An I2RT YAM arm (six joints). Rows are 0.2 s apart.
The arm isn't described. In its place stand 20 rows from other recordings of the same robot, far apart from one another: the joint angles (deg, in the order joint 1, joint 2, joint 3, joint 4, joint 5, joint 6), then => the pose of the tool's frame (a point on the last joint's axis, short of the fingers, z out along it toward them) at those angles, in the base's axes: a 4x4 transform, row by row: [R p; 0 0 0 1], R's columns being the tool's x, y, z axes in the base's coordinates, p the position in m.
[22.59, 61.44, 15.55, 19.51, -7.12, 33.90] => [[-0.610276 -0.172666 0.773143 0.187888], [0.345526 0.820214 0.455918 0.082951], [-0.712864 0.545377 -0.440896 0.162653], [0 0 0 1]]
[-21.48, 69.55, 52.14, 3.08, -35.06, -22.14] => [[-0.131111 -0.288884 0.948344 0.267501], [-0.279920 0.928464 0.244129 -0.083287], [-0.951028 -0.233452 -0.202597 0.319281], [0 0 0 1]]
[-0.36, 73.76, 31.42, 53.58, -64.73, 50.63] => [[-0.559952 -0.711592 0.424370 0.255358], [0.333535 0.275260 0.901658 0.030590], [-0.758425 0.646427 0.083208 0.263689], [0 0 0 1]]
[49.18, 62.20, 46.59, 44.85, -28.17, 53.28] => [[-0.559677 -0.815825 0.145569 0.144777], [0.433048 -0.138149 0.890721 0.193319], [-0.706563 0.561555 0.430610 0.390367], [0 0 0 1]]
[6.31, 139.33, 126.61, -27.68, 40.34, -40.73] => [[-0.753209 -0.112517 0.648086 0.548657], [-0.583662 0.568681 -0.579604 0.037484], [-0.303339 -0.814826 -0.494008 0.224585], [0 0 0 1]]
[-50.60, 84.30, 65.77, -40.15, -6.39, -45.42] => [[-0.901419 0.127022 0.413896 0.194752], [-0.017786 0.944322 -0.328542 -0.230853], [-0.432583 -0.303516 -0.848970 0.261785], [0 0 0 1]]
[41.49, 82.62, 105.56, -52.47, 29.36, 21.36] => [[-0.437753 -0.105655 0.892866 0.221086], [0.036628 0.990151 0.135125 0.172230], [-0.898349 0.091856 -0.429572 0.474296], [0 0 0 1]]
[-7.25, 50.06, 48.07, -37.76, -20.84, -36.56] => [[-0.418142 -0.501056 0.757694 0.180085], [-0.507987 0.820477 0.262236 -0.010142], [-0.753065 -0.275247 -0.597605 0.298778], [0 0 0 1]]
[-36.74, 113.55, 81.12, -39.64, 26.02, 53.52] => [[0.065945 0.996992 -0.040718 0.308860], [0.852450 -0.077500 -0.517032 -0.250041], [-0.518633 -0.000615 -0.854997 0.173927], [0 0 0 1]]
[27.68, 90.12, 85.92, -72.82, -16.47, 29.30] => [[-0.998137 -0.015359 0.059043 0.255291], [0.006363 0.936307 0.351125 0.145315], [-0.060675 0.350846 -0.934465 0.314020], [0 0 0 1]]
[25.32, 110.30, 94.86, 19.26, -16.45, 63.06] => [[-0.566062 -0.355230 0.743899 0.422004], [0.678038 0.312623 0.665231 0.210814], [-0.468869 0.880953 0.063895 0.360917], [0 0 0 1]]
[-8.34, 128.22, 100.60, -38.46, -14.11, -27.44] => [[-0.822446 -0.378738 0.424429 0.468496], [-0.331125 0.925439 0.184170 -0.059909], [-0.462536 0.010930 -0.886533 0.161285], [0 0 0 1]]
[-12.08, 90.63, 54.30, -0.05, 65.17, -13.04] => [[-0.746088 0.650819 0.140666 0.313425], [0.062781 0.279077 -0.958214 -0.100118], [-0.662881 -0.706081 -0.249075 0.227917], [0 0 0 1]]
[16.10, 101.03, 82.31, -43.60, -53.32, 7.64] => [[-0.912881 -0.405826 0.044201 0.343784], [-0.180832 0.499075 0.847481 0.128945], [-0.365989 0.765656 -0.528983 0.266457], [0 0 0 1]]
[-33.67, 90.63, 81.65, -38.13, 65.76, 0.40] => [[-0.604544 0.748337 -0.272979 0.260452], [0.406168 -0.005209 -0.913784 -0.212507], [-0.685240 -0.663298 -0.300801 0.333583], [0 0 0 1]]
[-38.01, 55.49, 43.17, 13.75, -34.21, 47.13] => [[0.062050 0.030772 0.997599 0.190390], [0.720754 0.690031 -0.066115 -0.123399], [-0.690408 0.723125 0.020638 0.339968], [0 0 0 1]]
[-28.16, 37.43, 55.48, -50.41, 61.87, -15.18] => [[-0.685653 0.725014 -0.065076 0.074576], [0.226996 0.128016 -0.965445 -0.075530], [-0.691630 -0.676733 -0.252350 0.358327], [0 0 0 1]]
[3.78, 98.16, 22.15, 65.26, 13.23, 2.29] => [[-0.179569 0.167488 0.969383 0.281593], [0.027118 0.985868 -0.165313 0.010440], [-0.983371 -0.003398 -0.181574 0.131335], [0 0 0 1]]
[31.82, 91.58, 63.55, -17.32, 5.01, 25.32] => [[-0.748750 -0.169115 0.640917 0.297902], [0.036788 0.954814 0.294919 0.181193], [-0.661831 0.244399 -0.708695 0.237356], [0 0 0 1]]
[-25.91, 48.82, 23.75, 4.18, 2.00, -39.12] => [[-0.542867 0.159186 0.824594 0.175658], [-0.437310 0.784670 -0.439379 -0.086714], [-0.716977 -0.599127 -0.356358 0.223662], [0 0 0 1]]
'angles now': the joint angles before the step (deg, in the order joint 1, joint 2, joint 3, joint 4, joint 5, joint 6). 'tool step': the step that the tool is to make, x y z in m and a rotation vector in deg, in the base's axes. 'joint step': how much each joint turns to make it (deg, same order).
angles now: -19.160, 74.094, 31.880, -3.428, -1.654, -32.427
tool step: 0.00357, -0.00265, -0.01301, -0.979, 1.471, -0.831
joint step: -0.087, 3.298, -0.740, 2.964, 1.531, -0.438
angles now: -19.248, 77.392, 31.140, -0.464, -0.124, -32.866
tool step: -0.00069, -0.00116, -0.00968, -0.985, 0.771, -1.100
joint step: -0.081, 1.669, -1.270, 2.538, 1.561, -0.065
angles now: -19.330, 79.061, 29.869, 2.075, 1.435, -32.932
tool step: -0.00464, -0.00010, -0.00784, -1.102, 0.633, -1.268
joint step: -0.136, 0.418, -1.825, 2.012, 1.686, -0.018
